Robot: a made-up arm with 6 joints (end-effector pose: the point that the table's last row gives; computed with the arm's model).
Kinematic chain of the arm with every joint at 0, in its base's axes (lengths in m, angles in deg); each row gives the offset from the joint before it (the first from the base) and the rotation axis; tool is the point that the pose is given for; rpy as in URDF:
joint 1: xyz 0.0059 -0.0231 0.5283 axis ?
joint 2: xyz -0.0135 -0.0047 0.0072 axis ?
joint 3: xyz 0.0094 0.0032 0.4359 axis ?
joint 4: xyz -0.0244 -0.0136 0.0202 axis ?
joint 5: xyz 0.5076 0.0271 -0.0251 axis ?
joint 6: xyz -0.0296 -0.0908 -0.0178 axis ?
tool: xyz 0.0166 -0.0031 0.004 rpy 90 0 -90
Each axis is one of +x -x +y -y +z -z.
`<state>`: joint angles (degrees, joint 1 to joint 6).
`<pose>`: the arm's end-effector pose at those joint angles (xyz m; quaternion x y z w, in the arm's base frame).
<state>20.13 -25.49 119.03 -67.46 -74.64 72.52</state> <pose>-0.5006 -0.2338 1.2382 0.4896 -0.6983 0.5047 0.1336</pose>
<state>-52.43 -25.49 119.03 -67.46 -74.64 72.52</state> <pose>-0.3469 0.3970 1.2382 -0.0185 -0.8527 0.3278 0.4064</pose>
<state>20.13 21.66 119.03 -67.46 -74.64 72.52</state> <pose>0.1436 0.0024 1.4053 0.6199 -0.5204 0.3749 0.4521</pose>
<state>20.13 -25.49 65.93 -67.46 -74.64 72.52</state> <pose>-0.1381 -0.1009 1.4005 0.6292 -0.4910 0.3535 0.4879</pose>
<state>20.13 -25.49 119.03 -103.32 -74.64 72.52</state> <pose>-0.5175 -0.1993 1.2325 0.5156 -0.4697 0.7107 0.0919</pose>
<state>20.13 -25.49 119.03 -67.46 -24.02 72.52</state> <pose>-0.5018 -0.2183 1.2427 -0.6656 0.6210 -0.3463 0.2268</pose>
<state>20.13 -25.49 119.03 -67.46 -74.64 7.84</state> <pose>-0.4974 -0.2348 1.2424 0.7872 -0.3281 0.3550 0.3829</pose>
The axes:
joint 1: +z
joint 2: +y
joint 3: -y
joint 4: -x
joint 5: -y
joint 6: -x

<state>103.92 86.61 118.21 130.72 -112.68 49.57</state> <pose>-0.2031 0.7387 0.8637 -0.2167 -0.7800 -0.1339 0.5716</pose>
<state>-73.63 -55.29 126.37 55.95 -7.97 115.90</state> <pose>-0.3066 0.7532 0.7314 0.6978 0.1939 0.0894 0.6838</pose>
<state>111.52 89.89 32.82 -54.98 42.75 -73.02</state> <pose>-0.2128 0.5719 0.0837 0.3983 0.3729 -0.7186 0.4312</pose>
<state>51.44 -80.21 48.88 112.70 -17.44 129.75</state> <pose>-0.4735 -0.6692 0.9239 -0.6739 -0.6161 -0.3502 0.2088</pose>
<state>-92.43 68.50 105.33 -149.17 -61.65 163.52</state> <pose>0.0219 -0.7813 0.9694 -0.0245 -0.9717 0.0335 0.2326</pose>
